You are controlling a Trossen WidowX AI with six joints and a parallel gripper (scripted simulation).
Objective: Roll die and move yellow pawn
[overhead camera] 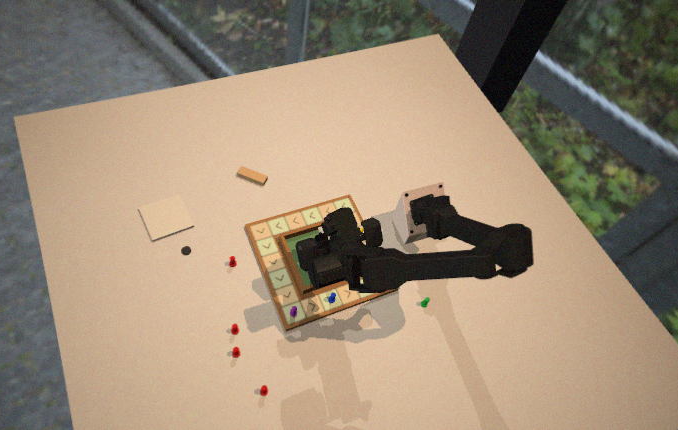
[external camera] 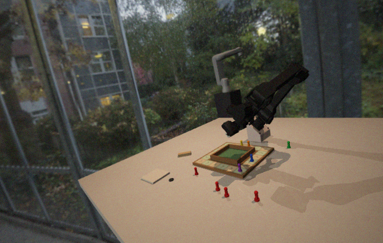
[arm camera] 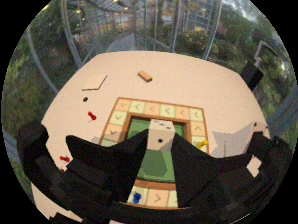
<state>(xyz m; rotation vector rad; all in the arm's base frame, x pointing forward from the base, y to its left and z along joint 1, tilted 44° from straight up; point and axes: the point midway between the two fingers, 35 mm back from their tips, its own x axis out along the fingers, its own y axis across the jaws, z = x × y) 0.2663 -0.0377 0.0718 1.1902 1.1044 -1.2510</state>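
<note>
The white die lies right at my gripper tip. The rest, counted from my gripper tip: yellow pawn (110 mm behind, 20 mm to the right, 90 mm below); then orange pawn (110 mm behind, 30 mm to the left, 90 mm below); then green tray (110 mm below).
</note>
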